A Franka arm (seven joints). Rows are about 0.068 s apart.
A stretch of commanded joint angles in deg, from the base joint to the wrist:
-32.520 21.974 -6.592 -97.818 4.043 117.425 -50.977
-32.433 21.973 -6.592 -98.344 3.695 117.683 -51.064
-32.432 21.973 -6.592 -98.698 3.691 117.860 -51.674
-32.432 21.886 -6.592 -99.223 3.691 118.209 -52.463
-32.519 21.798 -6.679 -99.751 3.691 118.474 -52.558
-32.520 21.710 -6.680 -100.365 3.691 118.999 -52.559
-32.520 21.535 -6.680 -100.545 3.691 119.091 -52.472
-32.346 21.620 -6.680 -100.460 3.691 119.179 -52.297
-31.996 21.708 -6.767 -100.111 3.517 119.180 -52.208
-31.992 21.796 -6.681 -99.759 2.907 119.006 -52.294
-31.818 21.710 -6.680 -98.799 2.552 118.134 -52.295
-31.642 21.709 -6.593 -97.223 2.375 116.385 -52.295
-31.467 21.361 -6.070 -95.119 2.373 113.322 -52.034
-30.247 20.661 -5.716 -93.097 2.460 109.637 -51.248
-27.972 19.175 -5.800 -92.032 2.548 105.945 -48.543
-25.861 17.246 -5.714 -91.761 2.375 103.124 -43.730
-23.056 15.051 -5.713 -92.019 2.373 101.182 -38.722
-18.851 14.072 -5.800 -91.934 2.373 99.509 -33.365
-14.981 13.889 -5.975 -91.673 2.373 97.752 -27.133
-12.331 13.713 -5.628 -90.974 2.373 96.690 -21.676
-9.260 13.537 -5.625 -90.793 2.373 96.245 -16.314
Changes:
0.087 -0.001 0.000 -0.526 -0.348 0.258 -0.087
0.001 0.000 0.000 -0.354 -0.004 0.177 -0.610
0.000 -0.087 0.000 -0.525 0.000 0.349 -0.789
-0.087 -0.088 -0.087 -0.528 0.000 0.265 -0.095
-0.001 -0.088 -0.001 -0.614 0.000 0.525 -0.001
0.000 -0.175 0.000 -0.180 0.000 0.092 0.087
0.174 0.085 0.000 0.085 0.000 0.088 0.175
0.350 0.088 -0.087 0.349 -0.174 0.001 0.089
0.004 0.088 0.086 0.352 -0.610 -0.174 -0.086
0.174 -0.086 0.001 0.960 -0.355 -0.872 -0.001
0.176 -0.001 0.087 1.576 -0.177 -1.749 0.000
0.175 -0.348 0.523 2.104 -0.002 -3.063 0.261
1.220 -0.700 0.354 2.022 0.087 -3.685 0.786
2.275 -1.486 -0.084 1.065 0.088 -3.692 2.705
2.111 -1.929 0.086 0.271 -0.173 -2.821 4.813
2.805 -2.195 0.001 -0.258 -0.002 -1.942 5.008
4.205 -0.979 -0.087 0.085 0.000 -1.673 5.357
3.870 -0.183 -0.175 0.261 0.000 -1.757 6.232
2.650 -0.176 0.347 0.699 0.000 -1.062 5.457
3.071 -0.176 0.003 0.181 0.000 -0.445 5.362

